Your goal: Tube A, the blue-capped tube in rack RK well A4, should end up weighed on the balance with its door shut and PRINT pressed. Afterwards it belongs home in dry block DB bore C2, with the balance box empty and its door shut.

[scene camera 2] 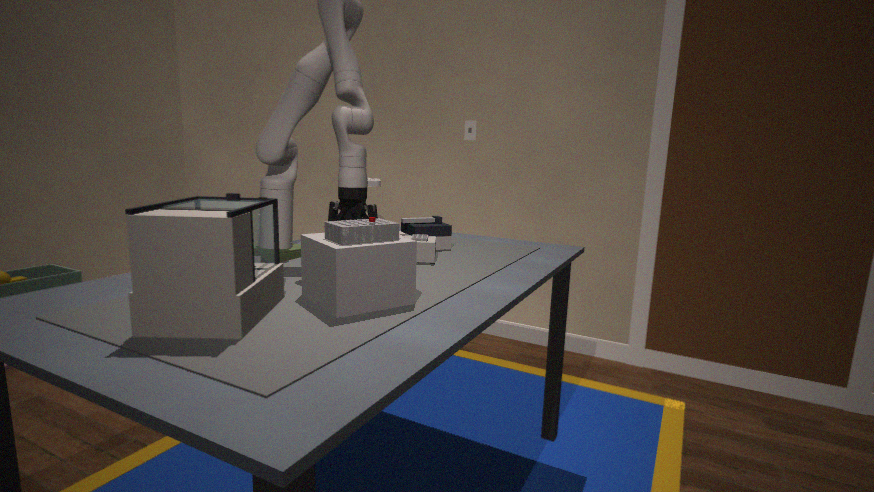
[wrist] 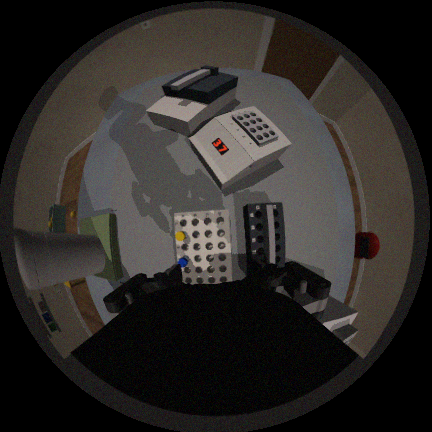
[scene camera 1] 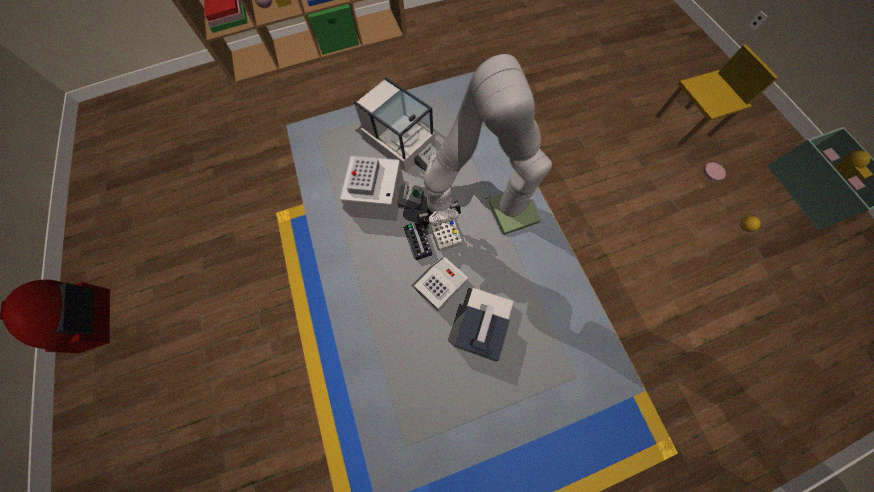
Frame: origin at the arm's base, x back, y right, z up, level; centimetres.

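Where they show: gripper, fingertip midpoint: (wrist: 215,269); arm's base, origin of the base link: (wrist: 93,253) (scene camera 1: 511,205).
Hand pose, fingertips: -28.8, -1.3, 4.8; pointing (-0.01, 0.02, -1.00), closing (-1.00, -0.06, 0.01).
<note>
Each offset is from my fingertips to the top centre of the thing, as dx, dy, dz.
The blue-capped tube @(+4.7, -0.2, -2.0) (scene camera 1: 451,223) (wrist: 183,262) stands upright in the white rack @(+1.9, -1.3, -4.4) (scene camera 1: 449,246) (wrist: 202,240), near its left edge in the wrist view. My gripper (scene camera 2: 352,215) (wrist: 215,269) is open and empty, pointing down low over the rack. In the wrist view the blue cap lies close to the left fingertip. In the second scene view the fingertips are hidden behind a white box. The glass-walled balance @(-2.3, +40.0, +14.8) (scene camera 1: 377,96) (scene camera 2: 183,268) stands at the table's far end; its door state cannot be told. A white block unit with a red 37 display @(-5.0, -20.1, -0.4) (scene camera 1: 452,282) (wrist: 235,155) has several round bores.
A yellow-capped tube @(+4.8, -4.0, -2.0) (wrist: 180,236) shares the rack. A black rack @(-8.5, -2.1, -2.6) (scene camera 1: 418,239) (wrist: 270,235) stands close beside it. A white box @(-15.3, +18.8, +9.6) (scene camera 1: 384,189) (scene camera 2: 366,275) carries a grey block with a red cap. A dark-lidded device @(+4.5, -37.1, +2.8) (scene camera 1: 483,333) (wrist: 200,87) stands beyond the 37 unit.
</note>
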